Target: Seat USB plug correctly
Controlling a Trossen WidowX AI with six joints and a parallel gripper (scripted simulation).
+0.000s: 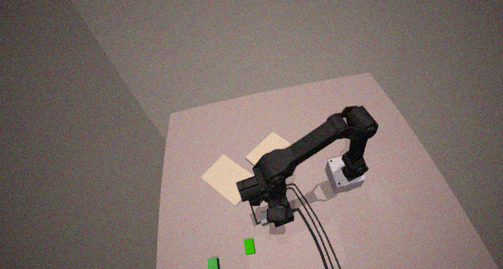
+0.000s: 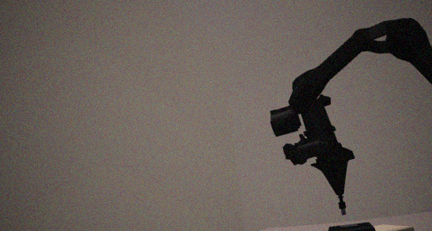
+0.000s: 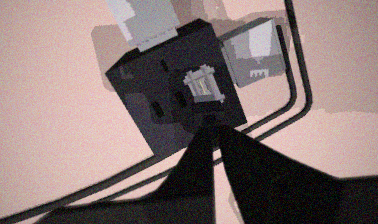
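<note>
Right now my gripper tip is 20 mm above the USB plug.
</note>
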